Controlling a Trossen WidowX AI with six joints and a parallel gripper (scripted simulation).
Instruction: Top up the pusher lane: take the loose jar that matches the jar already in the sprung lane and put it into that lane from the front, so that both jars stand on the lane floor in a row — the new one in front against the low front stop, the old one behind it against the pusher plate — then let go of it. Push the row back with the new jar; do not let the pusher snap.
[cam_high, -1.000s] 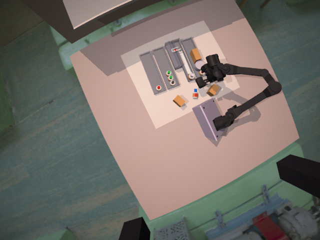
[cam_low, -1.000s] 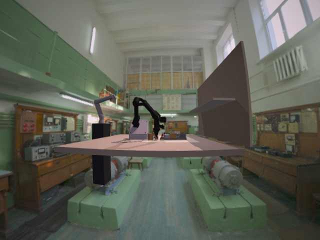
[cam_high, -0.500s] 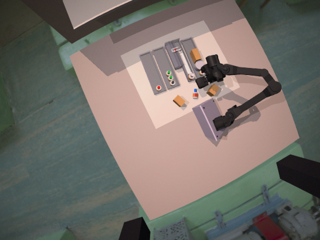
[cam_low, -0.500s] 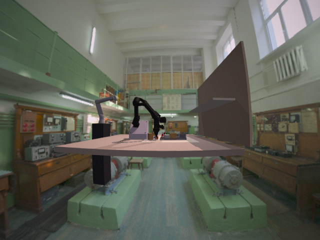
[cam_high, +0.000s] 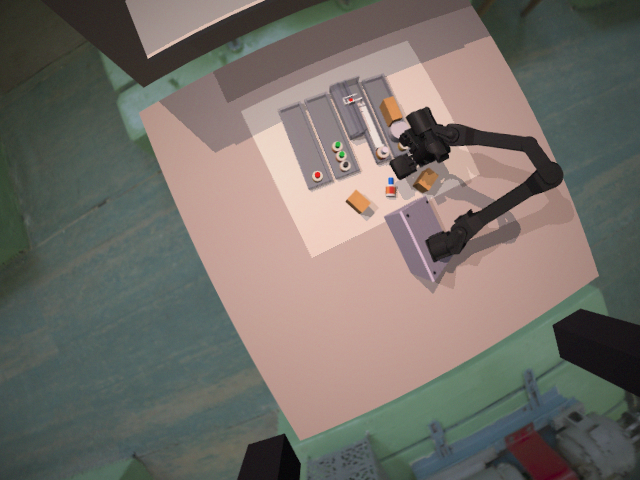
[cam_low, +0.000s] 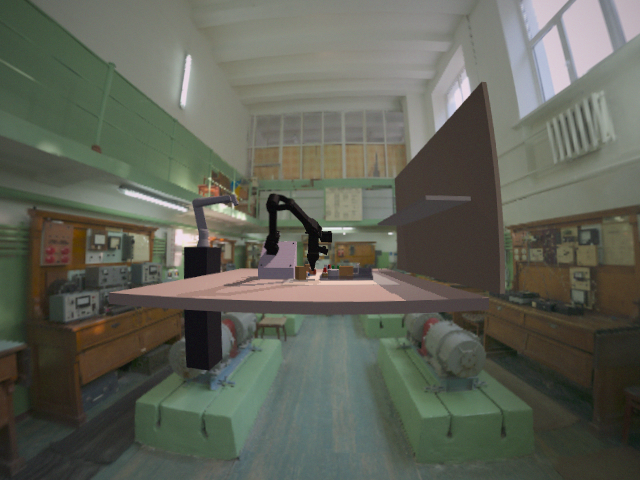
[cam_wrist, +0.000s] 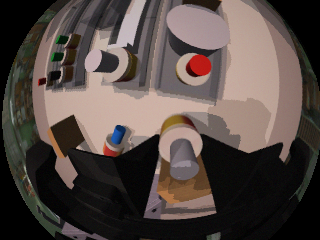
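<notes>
My gripper tip is 11 cm short of the grey disc, 2 cm above it and 1 cm to the left of it. From my gripper tip the other things lie so: orange box (18 cm ahead, 1 cm to the right, 1 cm below).
</notes>
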